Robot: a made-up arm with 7 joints. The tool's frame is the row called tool.
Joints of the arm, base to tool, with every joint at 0 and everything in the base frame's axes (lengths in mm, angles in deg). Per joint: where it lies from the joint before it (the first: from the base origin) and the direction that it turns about. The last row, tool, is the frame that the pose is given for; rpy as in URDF.
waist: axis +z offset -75 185 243
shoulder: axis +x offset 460 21 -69
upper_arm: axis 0.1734 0.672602 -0.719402 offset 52 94 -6
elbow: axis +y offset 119 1 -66
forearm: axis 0.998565 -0.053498 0.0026 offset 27 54 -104
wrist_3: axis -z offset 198 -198 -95
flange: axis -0.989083 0.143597 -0.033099 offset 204 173 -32
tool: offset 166 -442 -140 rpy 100.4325 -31.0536 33.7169
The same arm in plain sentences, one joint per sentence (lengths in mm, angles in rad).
The arm has seven revolute joints in a row. What follows holds with every joint at zero, and every direction is one of the base frame's. The first joint lies 75.0 mm along -x and 185.0 mm along +y and 243.0 mm along +z from the base frame's origin and rotates about +z. The second joint lies 460.0 mm along +x and 21.0 mm along +y and 69.0 mm along -z from the first joint and rotates about +x. The third joint lies 52.0 mm along +x and 94.0 mm along +y and 6.0 mm along -z from the second joint and rotates about the direction (0.1734, 0.672602, -0.719402). The fourth joint lies 119.0 mm along +x and 1.0 mm along +y and 66.0 mm along -z from the third joint and rotates about +y. The fifth joint lies 27.0 mm along +x and 54.0 mm along +y and 104.0 mm along -z from the fourth joint and rotates about the direction (0.998565, -0.053498, 0.0026). The sixth joint lies 198.0 mm along +x and 198.0 mm along -y and 95.0 mm along -z from the fifth joint and rotates about -z. The seventh joint lies 204.0 mm along +x and 173.0 mm along +y and 32.0 mm along -z from the sixth joint and rotates about the direction (-0.989083, 0.143597, -0.033099). The tool frame, which is the frame that the pose is given for, lies 166.0 mm along +x and 442.0 mm along -y and 140.0 mm along -z from the seventh joint; its axes are the base frame's turned by roll 1.7529, pitch -0.5420 and yaw 0.5885 rad (as in URDF: about the fixed x, then y, then z).
